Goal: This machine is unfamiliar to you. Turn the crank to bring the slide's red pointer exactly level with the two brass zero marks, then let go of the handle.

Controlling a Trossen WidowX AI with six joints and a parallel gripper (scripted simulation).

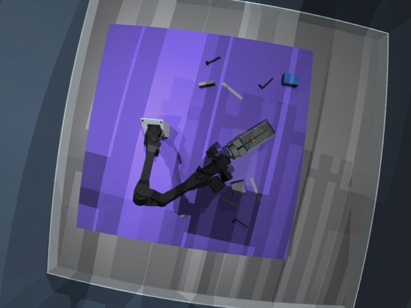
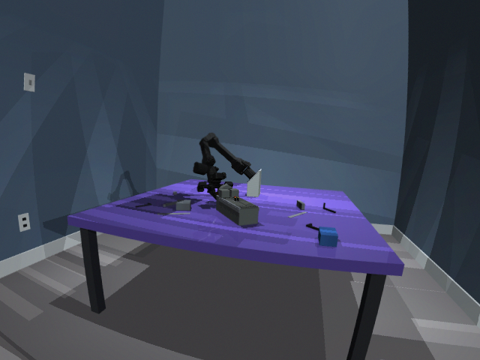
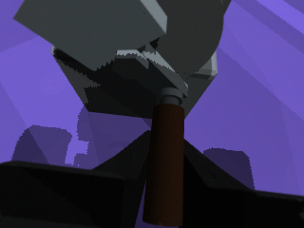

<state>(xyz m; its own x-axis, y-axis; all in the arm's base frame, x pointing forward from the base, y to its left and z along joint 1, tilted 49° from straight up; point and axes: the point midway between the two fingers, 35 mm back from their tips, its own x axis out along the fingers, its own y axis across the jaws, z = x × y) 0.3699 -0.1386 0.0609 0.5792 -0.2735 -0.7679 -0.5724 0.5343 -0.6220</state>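
Right now my gripper tip is 1 cm past the brown crank handle, 1 cm to the left of it and 3 cm below it. Round my gripper tip: dark L-shaped key: 9 cm ahead, 36 cm to the right, 4 cm below; then red pointer: 11 cm ahead, 11 cm to the left, 4 cm above; then grey block: 8 cm ahead, 16 cm to the right, 2 cm below.
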